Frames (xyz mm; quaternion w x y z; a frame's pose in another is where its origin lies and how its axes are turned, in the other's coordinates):
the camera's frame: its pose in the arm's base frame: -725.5 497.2 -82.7 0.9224 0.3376 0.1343 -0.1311
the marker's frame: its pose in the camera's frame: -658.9 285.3 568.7 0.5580 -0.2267 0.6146 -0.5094
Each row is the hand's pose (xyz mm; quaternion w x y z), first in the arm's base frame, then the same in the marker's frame.
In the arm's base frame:
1: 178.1 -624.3 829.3 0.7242 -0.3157 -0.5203 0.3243
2: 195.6 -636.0 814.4 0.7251 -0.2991 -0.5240 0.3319
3: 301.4 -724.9 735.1 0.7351 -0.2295 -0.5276 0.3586
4: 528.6 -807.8 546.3 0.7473 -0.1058 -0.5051 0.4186
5: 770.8 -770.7 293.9 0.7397 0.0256 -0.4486 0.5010
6: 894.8 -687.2 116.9 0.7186 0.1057 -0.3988 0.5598
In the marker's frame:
1: -587.5 -575.2 1491.1 0.2151 0.2481 0.9399 -0.0935
2: -583.8 -572.5 1516.5 0.2203 0.2461 0.9373 -0.1111
3: -564.3 -576.4 1674.6 0.2276 0.2367 0.9263 -0.1846
4: -539.4 -487.3 1967.1 0.2226 0.2394 0.8895 -0.3194
5: -510.7 -263.5 2237.0 0.2046 0.2681 0.8187 -0.4648
6: -478.9 -71.4 2362.6 0.1905 0.2977 0.7550 -0.5524

